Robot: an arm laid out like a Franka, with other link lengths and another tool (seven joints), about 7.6 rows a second.
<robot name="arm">
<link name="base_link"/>
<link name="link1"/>
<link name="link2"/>
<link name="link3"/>
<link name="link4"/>
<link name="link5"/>
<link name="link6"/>
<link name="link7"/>
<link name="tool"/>
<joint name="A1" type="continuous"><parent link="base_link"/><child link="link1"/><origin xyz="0.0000 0.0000 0.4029" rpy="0.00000 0.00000 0.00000"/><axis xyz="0 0 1"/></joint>
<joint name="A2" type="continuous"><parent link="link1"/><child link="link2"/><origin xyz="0.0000 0.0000 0.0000" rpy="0.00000 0.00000 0.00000"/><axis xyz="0 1 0"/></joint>
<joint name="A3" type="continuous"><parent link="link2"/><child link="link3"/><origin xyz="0.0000 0.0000 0.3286" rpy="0.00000 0.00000 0.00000"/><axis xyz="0 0 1"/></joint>
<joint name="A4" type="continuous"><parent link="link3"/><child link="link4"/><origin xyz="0.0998 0.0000 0.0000" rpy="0.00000 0.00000 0.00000"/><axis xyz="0 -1 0"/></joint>
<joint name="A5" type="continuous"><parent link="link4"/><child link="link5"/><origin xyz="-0.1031 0.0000 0.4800" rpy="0.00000 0.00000 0.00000"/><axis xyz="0 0 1"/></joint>
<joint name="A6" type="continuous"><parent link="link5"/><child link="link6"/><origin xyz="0.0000 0.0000 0.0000" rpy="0.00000 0.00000 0.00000"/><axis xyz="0 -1 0"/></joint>
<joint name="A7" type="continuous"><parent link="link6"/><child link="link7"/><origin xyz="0.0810 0.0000 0.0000" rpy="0.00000 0.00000 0.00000"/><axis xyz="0 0 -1"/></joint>
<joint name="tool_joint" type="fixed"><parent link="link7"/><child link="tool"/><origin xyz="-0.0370 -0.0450 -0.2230" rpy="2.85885 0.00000 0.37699"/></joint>
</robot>
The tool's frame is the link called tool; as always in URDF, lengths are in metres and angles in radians. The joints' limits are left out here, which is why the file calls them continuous.
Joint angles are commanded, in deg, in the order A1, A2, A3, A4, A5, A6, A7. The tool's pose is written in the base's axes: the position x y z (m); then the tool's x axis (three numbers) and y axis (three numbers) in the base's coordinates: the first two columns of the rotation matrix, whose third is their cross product. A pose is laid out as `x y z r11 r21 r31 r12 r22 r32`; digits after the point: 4 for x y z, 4 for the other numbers.
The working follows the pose.
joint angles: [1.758 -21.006 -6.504 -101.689 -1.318 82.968 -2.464]
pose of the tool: 0.4814 -0.1005 0.7016 0.9417 0.3338 0.0416 0.3100 -0.9093 0.2778
Where each joint sits with the arm in this pose, in the base's axes (m; each line is computed from the numbers above, not from the rounded line before):
A1: 0.0000 0.0000 0.4029
A2: 0.0000 0.0000 0.4029
A3: -0.1177 -0.0036 0.7097
A4: -0.0249 -0.0121 0.7452
A5: 0.4307 -0.0537 0.9235
A6: 0.4307 -0.0537 0.9235
A7: 0.5113 -0.0602 0.9266
the tool: 0.4814 -0.1005 0.7016

